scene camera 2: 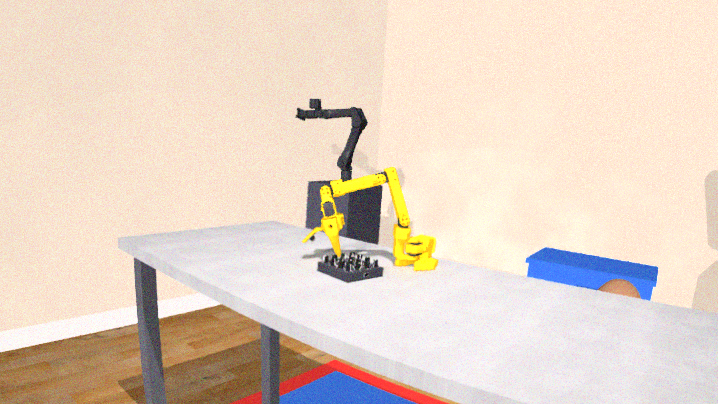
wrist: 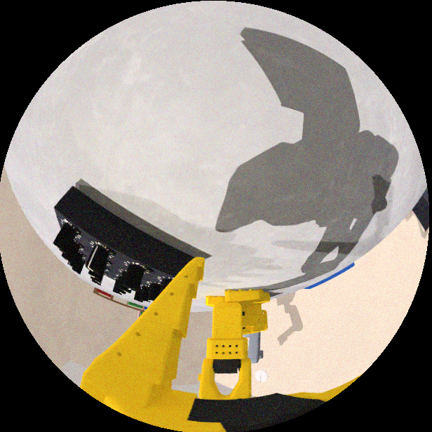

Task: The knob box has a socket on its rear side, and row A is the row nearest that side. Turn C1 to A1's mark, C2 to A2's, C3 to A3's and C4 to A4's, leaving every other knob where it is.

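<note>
The dark knob box stands on the table, its top crowded with black upright knobs. In the scene view a small socket shows on its right-hand side wall. In the wrist view the box is at the lower left, with a long plain side wall towards the camera. The knobs overlap, and their labels and marks are too small to read. My gripper is fully open and empty. Its notched fixed jaw points down, with the tip at the far edge of the box in the scene view, overlapping the box end in the wrist view. The moving jaw is swung out left.
The yellow arm's base stands on the grey table, just behind the box. A black arm rises from a dark cabinet behind the table. A blue box is beyond the table at the right.
</note>
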